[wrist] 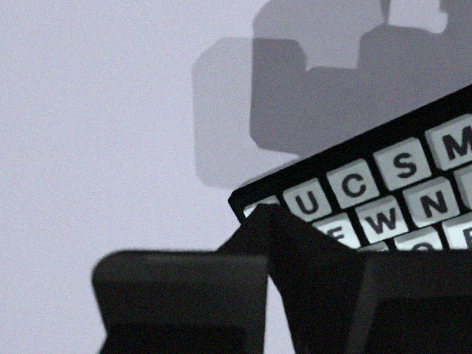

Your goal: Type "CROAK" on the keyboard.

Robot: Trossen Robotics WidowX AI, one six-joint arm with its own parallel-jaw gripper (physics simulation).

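Places are measured from the arm's base along level axes (x down, y ahead, z right), in metres.
Pixels of known places: gripper, between the fingertips: (267,213).
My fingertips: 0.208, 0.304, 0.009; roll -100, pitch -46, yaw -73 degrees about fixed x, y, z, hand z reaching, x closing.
For each thing: its top centre in the pictures, then the offset to it from my fingertips, as dx, dy, dz. "pt": a spot on its surface instead. Level surfaces: height alone.
- black keyboard, a spot on its surface: (320,153) pt +0.015, +0.003, +0.033
- C key, centre of its top: (353,185) +0.002, -0.013, +0.036
- U key, centre of its top: (307,203) +0.002, -0.008, +0.016
- S key, centre of its top: (404,165) +0.002, -0.019, +0.055
- M key, centre of its top: (459,143) +0.002, -0.024, +0.075
- W key, centre of its top: (383,222) +0.002, -0.034, +0.035
- N key, centre of its top: (433,204) +0.002, -0.040, +0.055
- pale table top, height of its surface: dx +0.018
The black keyboard (320,153) with pale grey keys lies tilted at the right of the wrist view, its far left corner near the middle. The C key (353,185) shows in its top row, between the U key (307,200) and the S key (404,164). My gripper (267,213) is shut and empty. Its tips are in front of the corner key left of U and cover most of it, with its letter hidden; whether they touch it I cannot tell. A key (421,241) with a partly hidden round letter shows in the third row. The A and K letters do not show.
The M key (454,142), W key (381,220) and N key (433,204) also show. The pale table top (100,125) stretches left of and beyond the keyboard, with grey shadows of the arm on it. The gripper's dark fingers hide the keyboard's near part.
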